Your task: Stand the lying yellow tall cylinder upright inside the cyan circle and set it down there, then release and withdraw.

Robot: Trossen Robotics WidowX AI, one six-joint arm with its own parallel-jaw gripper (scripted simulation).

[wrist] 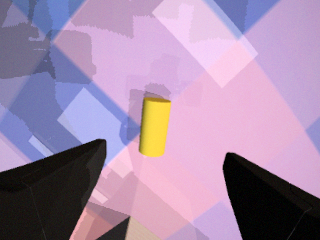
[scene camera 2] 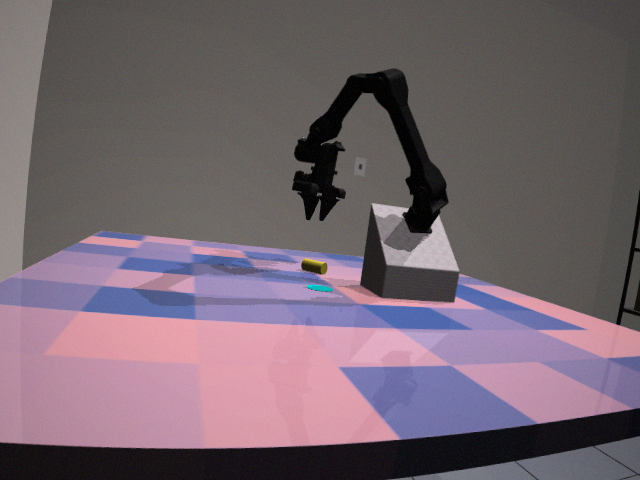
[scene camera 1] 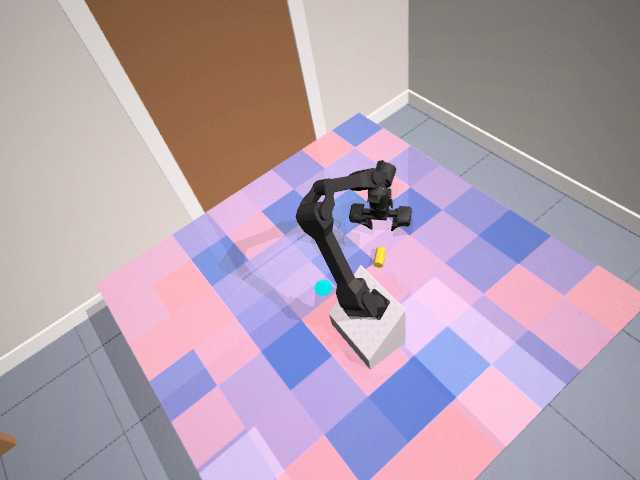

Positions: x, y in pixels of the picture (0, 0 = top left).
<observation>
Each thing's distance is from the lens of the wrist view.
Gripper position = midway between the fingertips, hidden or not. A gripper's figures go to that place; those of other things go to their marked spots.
my gripper [wrist: 165, 154]: 10 cm
yellow tall cylinder [wrist: 154, 119]: 20 cm
</observation>
